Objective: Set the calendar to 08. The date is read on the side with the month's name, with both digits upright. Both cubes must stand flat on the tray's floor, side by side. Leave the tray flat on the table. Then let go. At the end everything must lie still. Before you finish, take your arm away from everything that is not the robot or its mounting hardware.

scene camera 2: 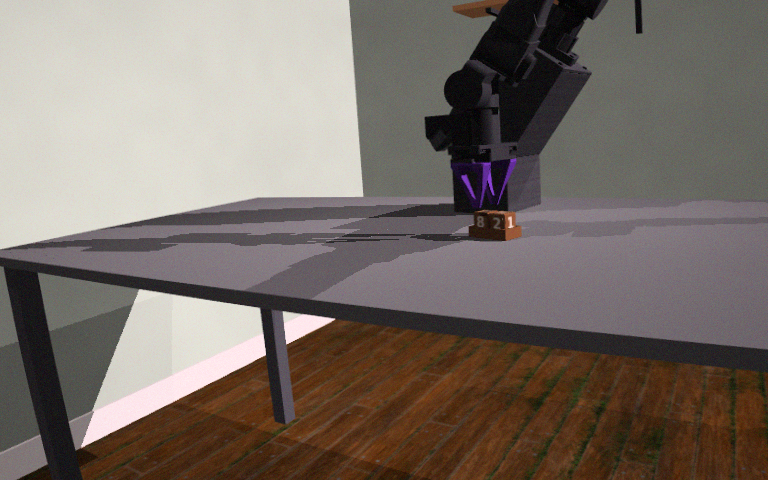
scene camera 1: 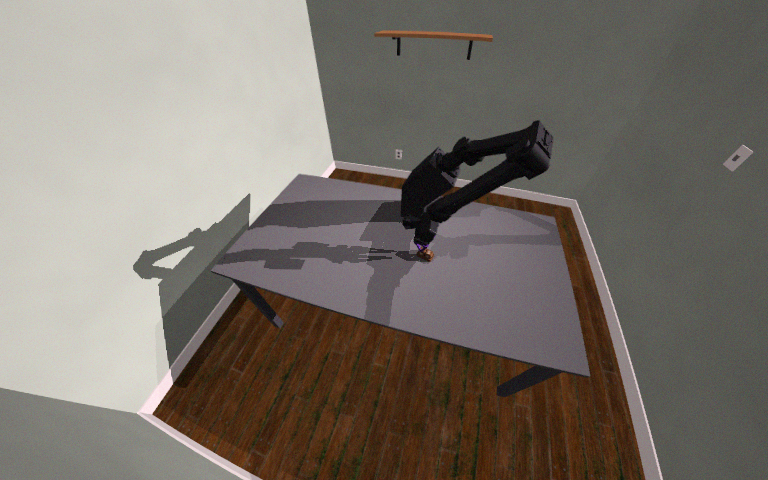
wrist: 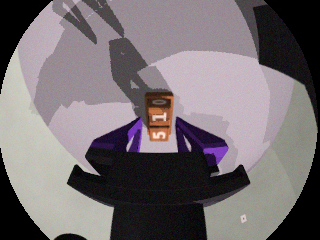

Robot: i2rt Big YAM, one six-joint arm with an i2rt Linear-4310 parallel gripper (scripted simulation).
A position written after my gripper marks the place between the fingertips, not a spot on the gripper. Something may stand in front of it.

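Note:
My gripper (scene camera 2: 485, 206) in sight. Gripper (wrist: 158, 120) too.

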